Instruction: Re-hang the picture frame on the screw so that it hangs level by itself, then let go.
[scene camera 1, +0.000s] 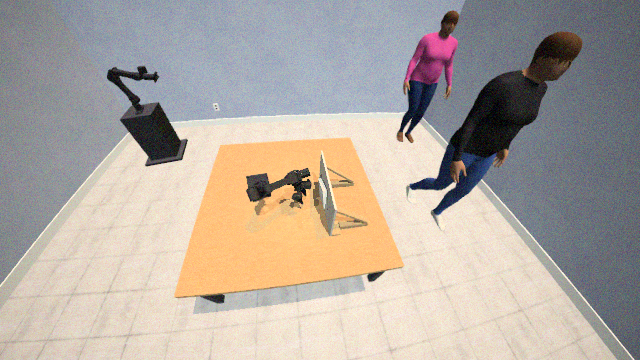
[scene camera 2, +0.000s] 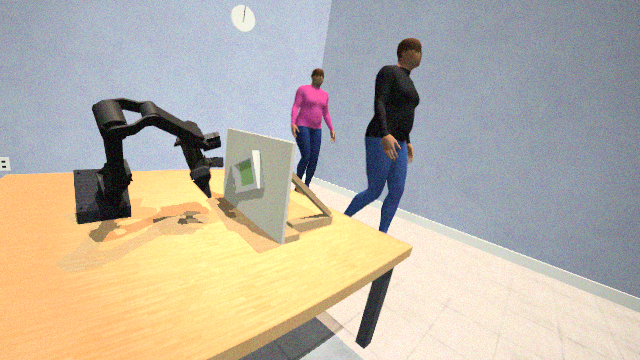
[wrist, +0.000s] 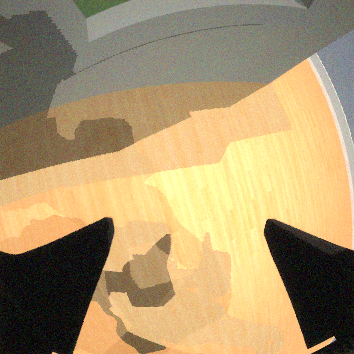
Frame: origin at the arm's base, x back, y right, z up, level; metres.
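Seen in the pictures: gripper, fingertip midpoint: (scene camera 1: 304, 200) (scene camera 2: 210, 197) (wrist: 191, 227); arm's base at its link origin: (scene camera 2: 109, 193).
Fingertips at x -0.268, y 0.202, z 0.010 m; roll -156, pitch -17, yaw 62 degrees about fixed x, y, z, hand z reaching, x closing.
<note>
Offsets run from my fingertips to a thing's middle. "*": to the spot under its first point. Level surfaces: height alone.
The picture frame @[dy +0.035, dx -0.118, dz +0.086 m] (scene camera 1: 323, 194) (scene camera 2: 257, 169) has a pale border and a green picture. It is on the near face of the upright grey panel @[* dy -0.149, dx -0.202, dz +0.138 m] (scene camera 1: 326, 165) (scene camera 2: 272, 200) (wrist: 200, 55) and looks tilted against the panel's edges in scene camera 2. In the wrist view, part of its lower border and a bit of green show at the top left. The screw cannot be made out. My gripper (scene camera 1: 298, 201) (scene camera 2: 209, 195) (wrist: 191, 227) is open and empty. It points down in front of the panel, apart from the frame, with its fingertips low over the table.
Wooden braces @[* dy +0.235, dx -0.265, dz -0.050 m] (scene camera 1: 352, 223) (scene camera 2: 312, 220) stand behind the panel on the wooden table @[dz -0.089 m] (scene camera 1: 240, 260) (scene camera 2: 150, 300). Two people, one in pink (scene camera 1: 432, 57) (scene camera 2: 311, 107) and one in black (scene camera 1: 505, 110) (scene camera 2: 395, 100), are beyond the table. Another arm on a black pedestal (scene camera 1: 152, 132) stands at the back left.
</note>
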